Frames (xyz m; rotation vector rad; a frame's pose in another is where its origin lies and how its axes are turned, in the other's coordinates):
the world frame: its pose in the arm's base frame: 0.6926 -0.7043 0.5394 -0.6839 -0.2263 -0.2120
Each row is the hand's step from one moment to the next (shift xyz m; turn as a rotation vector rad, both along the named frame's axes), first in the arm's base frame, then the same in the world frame.
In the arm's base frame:
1: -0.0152 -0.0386 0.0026 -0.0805 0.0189 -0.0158
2: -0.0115 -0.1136 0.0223 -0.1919 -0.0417 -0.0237
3: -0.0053 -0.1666 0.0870 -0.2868 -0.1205 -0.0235
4: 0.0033 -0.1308 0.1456 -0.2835 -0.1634 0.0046
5: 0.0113 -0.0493 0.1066 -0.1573 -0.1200 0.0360
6: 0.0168 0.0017 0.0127 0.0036 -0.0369 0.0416
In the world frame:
1: -0.0092 -0.0348 -0.0208 -0.0834 0.0023 0.0113
2: 0.0087 -0.1022 -0.0548 -0.1847 -0.0684 -0.0185
3: 0.0386 -0.1793 -0.0411 -0.2658 -0.1534 -0.0562
4: 0.0587 -0.1851 0.0248 -0.2498 -0.2017 -0.0631
5: 0.0459 -0.0980 0.0469 -0.1259 -0.1541 -0.0288
6: 0.0193 -0.0018 0.0084 0.0192 -0.0518 0.0070

